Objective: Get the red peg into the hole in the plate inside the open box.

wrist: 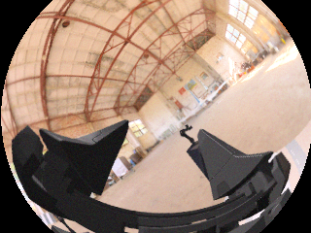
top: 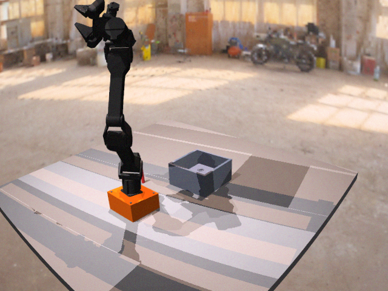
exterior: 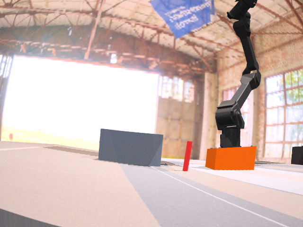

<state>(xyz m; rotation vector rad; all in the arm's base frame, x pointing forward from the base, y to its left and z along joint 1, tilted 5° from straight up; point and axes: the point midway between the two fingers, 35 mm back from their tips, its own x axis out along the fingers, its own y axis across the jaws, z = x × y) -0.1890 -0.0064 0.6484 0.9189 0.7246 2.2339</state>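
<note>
My gripper tip is 300 mm short of the red peg, 130 mm to the right of it and 710 mm above it. Also, from my gripper tip: grey box: 490 mm ahead, 40 mm to the right, 720 mm below; then plate: 490 mm ahead, 40 mm to the right, 700 mm below.
</note>
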